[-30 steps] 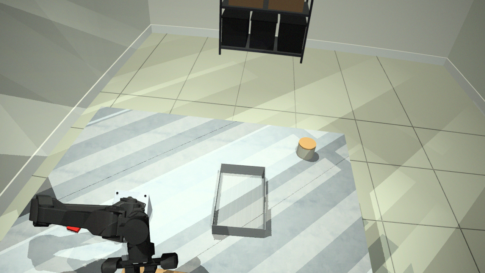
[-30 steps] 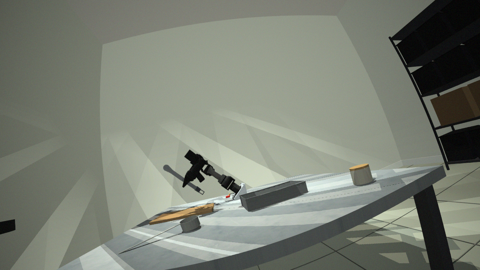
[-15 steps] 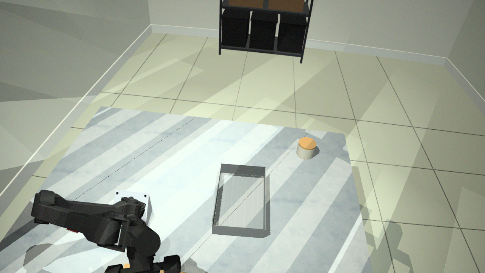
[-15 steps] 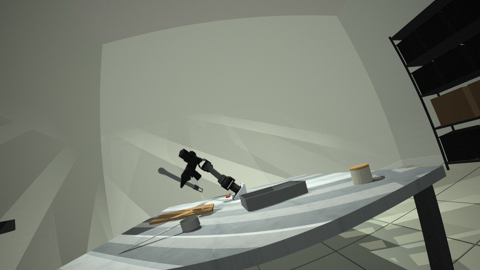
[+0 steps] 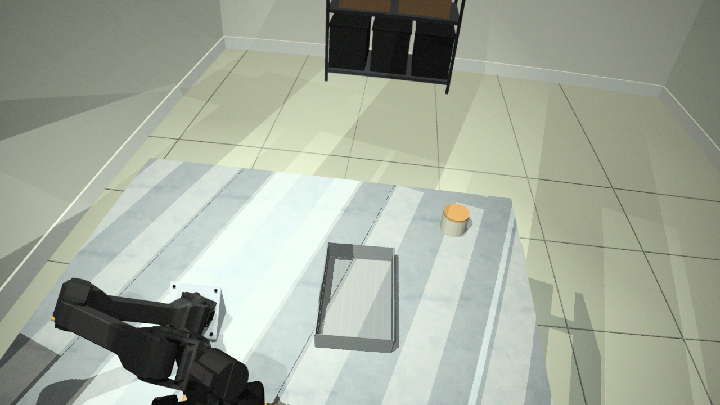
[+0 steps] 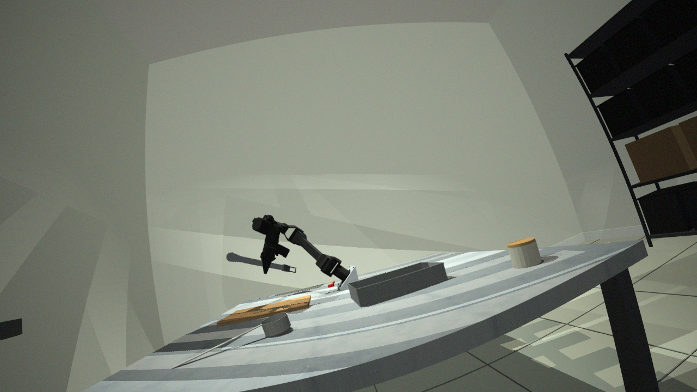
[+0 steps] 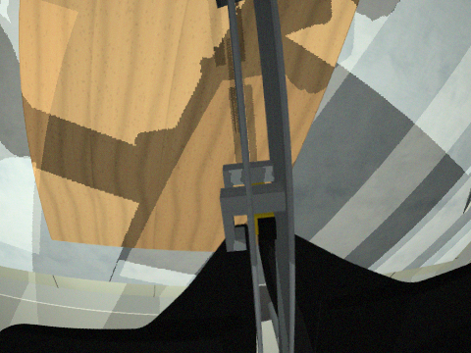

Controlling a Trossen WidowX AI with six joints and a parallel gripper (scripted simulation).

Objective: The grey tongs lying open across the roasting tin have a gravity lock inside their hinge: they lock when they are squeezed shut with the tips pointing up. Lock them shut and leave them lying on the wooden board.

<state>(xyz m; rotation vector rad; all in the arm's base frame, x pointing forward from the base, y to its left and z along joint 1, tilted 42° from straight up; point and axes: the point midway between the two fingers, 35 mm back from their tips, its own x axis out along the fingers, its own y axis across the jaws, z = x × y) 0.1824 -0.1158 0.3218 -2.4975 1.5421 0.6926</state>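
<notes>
The yellow mark lies 4 cm to the left of my gripper tip, 2 cm behind it and 2 cm above it. Also, from my gripper tip: wooden board: 15 cm below, 3 cm to the right, 2 cm behind; then roasting tin: 49 cm to the left, 13 cm below, 13 cm ahead.
</notes>
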